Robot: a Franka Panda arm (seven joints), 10 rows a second.
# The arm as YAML. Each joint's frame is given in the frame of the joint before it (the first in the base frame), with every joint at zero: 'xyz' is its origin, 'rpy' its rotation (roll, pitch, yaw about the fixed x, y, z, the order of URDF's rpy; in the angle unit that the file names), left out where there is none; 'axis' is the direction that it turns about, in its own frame. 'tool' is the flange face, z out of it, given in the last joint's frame.
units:
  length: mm
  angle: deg
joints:
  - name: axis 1
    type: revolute
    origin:
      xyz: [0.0, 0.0, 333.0]
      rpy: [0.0, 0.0, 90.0]
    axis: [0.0, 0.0, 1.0]
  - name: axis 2
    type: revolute
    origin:
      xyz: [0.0, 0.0, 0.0]
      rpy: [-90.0, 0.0, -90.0]
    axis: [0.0, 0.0, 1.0]
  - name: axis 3
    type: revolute
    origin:
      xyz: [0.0, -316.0, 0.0]
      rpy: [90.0, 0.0, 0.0]
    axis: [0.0, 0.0, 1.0]
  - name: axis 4
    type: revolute
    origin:
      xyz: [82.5, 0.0, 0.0]
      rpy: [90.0, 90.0, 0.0]
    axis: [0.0, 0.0, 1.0]
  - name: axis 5
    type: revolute
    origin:
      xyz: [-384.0, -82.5, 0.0]
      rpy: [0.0, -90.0, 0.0]
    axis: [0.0, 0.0, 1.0]
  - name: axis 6
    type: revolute
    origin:
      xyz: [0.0, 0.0, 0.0]
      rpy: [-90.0, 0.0, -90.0]
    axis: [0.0, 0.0, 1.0]
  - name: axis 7
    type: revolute
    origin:
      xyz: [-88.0, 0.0, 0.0]
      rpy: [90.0, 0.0, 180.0]
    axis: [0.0, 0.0, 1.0]
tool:
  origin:
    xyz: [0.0, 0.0, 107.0]
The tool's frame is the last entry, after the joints.
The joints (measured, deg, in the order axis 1, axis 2, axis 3, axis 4, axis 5, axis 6, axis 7), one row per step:
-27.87, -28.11, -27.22, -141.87, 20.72, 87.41, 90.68
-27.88, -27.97, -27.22, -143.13, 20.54, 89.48, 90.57
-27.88, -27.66, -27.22, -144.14, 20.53, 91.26, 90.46
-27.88, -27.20, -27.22, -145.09, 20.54, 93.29, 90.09
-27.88, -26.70, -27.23, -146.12, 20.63, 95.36, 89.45
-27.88, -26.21, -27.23, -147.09, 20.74, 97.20, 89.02
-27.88, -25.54, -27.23, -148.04, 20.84, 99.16, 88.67
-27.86, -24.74, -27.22, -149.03, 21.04, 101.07, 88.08
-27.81, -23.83, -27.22, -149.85, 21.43, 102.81, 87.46
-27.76, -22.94, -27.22, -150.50, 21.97, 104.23, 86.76
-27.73, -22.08, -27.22, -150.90, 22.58, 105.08, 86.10
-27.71, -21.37, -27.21, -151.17, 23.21, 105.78, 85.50
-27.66, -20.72, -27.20, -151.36, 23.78, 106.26, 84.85
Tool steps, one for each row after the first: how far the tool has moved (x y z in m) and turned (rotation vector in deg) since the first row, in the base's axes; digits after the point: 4 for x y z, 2 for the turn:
0.0003, 0.0004, -0.0092, -0.68, 0.11, -0.63
0.0010, 0.0005, -0.0175, -1.15, 0.23, -1.22
0.0020, -0.0002, -0.0262, -1.83, 0.18, -1.76
0.0028, -0.0004, -0.0354, -2.47, -0.01, -2.14
0.0033, -0.0003, -0.0442, -2.95, -0.02, -2.56
0.0038, -0.0005, -0.0538, -3.47, 0.15, -3.08
0.0043, -0.0001, -0.0643, -3.87, 0.29, -3.41
0.0050, 0.0002, -0.0741, -4.11, 0.38, -3.76
0.0057, 0.0006, -0.0827, -4.18, 0.36, -4.03
0.0064, 0.0010, -0.0896, -3.96, 0.37, -4.19
0.0072, 0.0011, -0.0949, -3.77, 0.25, -4.38
0.0080, 0.0014, -0.0993, -3.53, 0.10, -4.39

